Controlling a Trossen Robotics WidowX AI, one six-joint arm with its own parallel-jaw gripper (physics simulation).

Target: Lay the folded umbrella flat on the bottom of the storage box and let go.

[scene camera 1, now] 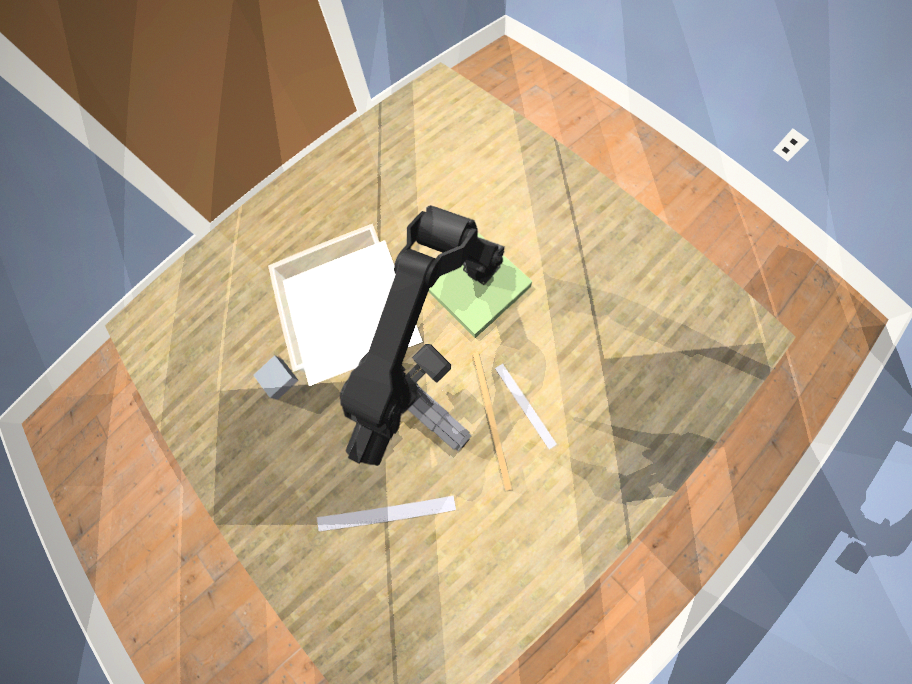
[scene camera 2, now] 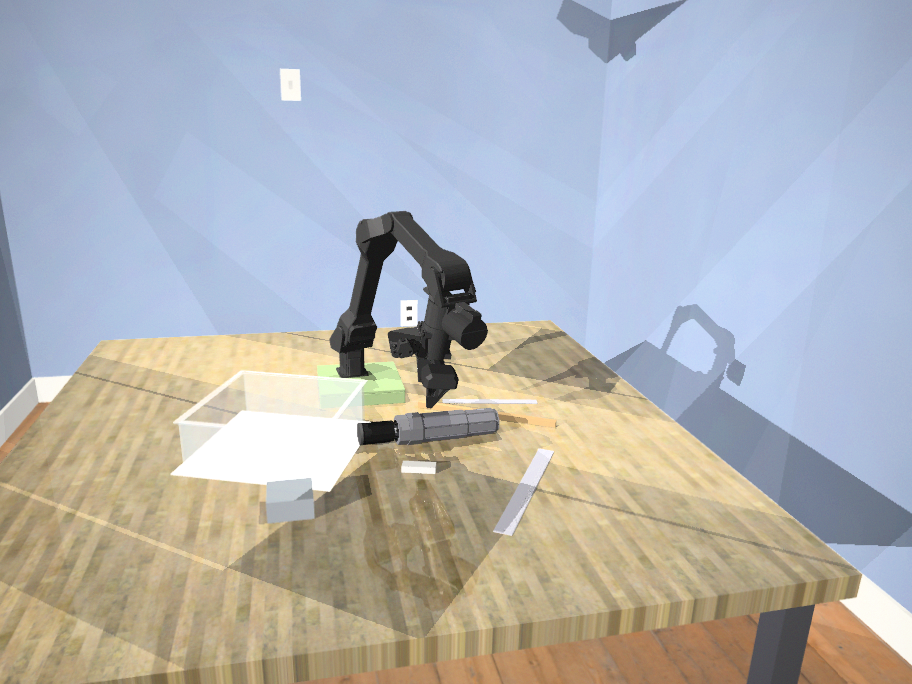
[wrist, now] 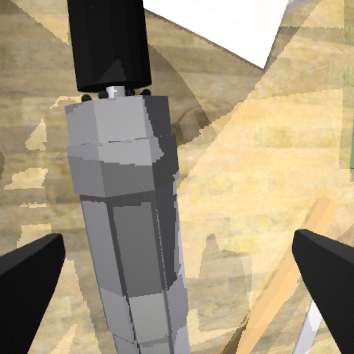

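Pixels of known places: gripper, fingertip midpoint: [scene camera 2: 424,394] [wrist: 179,243]; arm's base, origin of the base link: [scene camera 1: 481,267] [scene camera 2: 352,372].
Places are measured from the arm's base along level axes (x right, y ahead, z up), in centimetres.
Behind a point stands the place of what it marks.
The folded grey umbrella [scene camera 1: 440,422] @[x -15.9, y 32.8, z 1.8 cm] [scene camera 2: 449,425] @[x -11.8, y 35.0, z 0.4 cm] [wrist: 142,250] @[x -9.7, y 32.4, z 2.1 cm] lies on the table beside the storage box [scene camera 1: 321,252] @[x 30.6, y 21.6, z 4.6 cm] [scene camera 2: 294,393] @[x 15.0, y 15.6, z 2.6 cm], its black handle pointing toward the box. The box has pale walls and a bare white bottom; a corner of that bottom [wrist: 245,30] @[x 2.4, y 23.0, z -2.7 cm] shows in the wrist view. My gripper [scene camera 2: 433,397] @[x -8.0, y 31.1, z 5.7 cm] [wrist: 179,243] @[x -8.0, y 31.1, z 5.7 cm] is open and empty, pointing down above the umbrella. In the wrist view the grey body shows between the fingertips, closer to the left one. The fingers are hidden behind the arm in scene camera 1.
A wooden stick [scene camera 1: 492,421] @[x -23.8, y 25.6, z -2.1 cm] [scene camera 2: 541,421] @[x -32.6, y 33.1, z -2.4 cm] [wrist: 280,285] @[x -17.6, y 21.7, z -2.1 cm] and a white strip [scene camera 1: 525,405] @[x -27.1, y 18.3, z -3.1 cm] [scene camera 2: 489,402] @[x -26.7, y 19.1, z -3.1 cm] lie beside the umbrella. Another strip [scene camera 1: 386,513] @[x -19.1, y 54.8, z -3.1 cm] [scene camera 2: 524,491] @[x -17.8, y 56.7, z -3.1 cm], a small white block [scene camera 2: 418,467] @[x -2.7, y 44.7, z -2.2 cm] and a grey block [scene camera 1: 274,376] @[x 19.8, y 49.9, z 0.3 cm] [scene camera 2: 289,500] @[x 20.7, y 53.5, z 0.3 cm] also lie there. A green slab [scene camera 1: 478,312] @[x -6.4, y 9.1, z 0.0 cm] [scene camera 2: 383,397] @[x -4.2, y 12.9, z -1.7 cm] bears the arm.
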